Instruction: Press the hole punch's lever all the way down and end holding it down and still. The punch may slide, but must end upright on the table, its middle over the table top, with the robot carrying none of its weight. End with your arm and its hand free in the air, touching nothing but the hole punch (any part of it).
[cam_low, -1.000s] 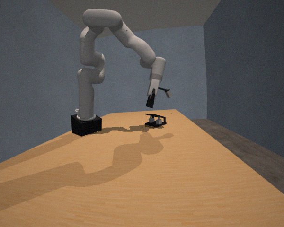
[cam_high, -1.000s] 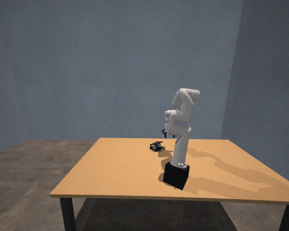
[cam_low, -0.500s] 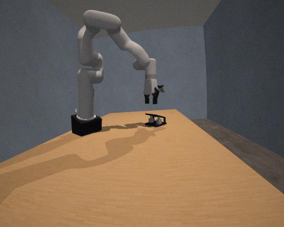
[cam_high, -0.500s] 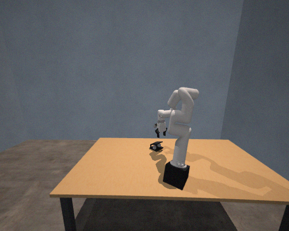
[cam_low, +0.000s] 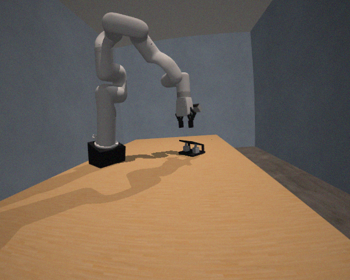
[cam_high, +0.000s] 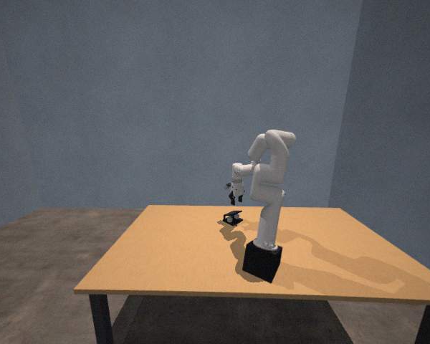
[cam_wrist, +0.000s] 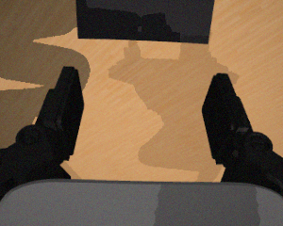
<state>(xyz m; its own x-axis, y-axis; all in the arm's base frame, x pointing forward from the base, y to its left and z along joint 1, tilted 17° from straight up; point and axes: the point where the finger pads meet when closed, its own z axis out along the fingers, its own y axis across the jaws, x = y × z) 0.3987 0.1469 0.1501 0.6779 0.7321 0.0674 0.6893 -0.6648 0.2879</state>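
My hand is 13 cm above the black hole punch, 3 cm to the right of it and 3 cm short of it.
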